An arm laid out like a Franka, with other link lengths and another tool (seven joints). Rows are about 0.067 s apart.
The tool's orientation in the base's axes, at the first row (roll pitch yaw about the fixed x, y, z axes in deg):
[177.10 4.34 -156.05]
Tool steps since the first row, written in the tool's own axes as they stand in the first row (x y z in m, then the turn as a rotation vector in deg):
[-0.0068 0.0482 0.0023 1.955 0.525 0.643]
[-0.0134 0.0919 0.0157 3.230 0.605 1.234]
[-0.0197 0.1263 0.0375 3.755 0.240 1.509]
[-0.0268 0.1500 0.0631 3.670 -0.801 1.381]
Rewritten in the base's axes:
[-0.0134 0.0468 0.0007 -1.965 -0.264 -0.762]
[-0.0246 0.0904 -0.0100 -3.131 -0.661 -1.443]
[-0.0319 0.1259 -0.0295 -3.447 -1.185 -1.775]
[-0.0339 0.1524 -0.0532 -2.950 -2.109 -1.693]

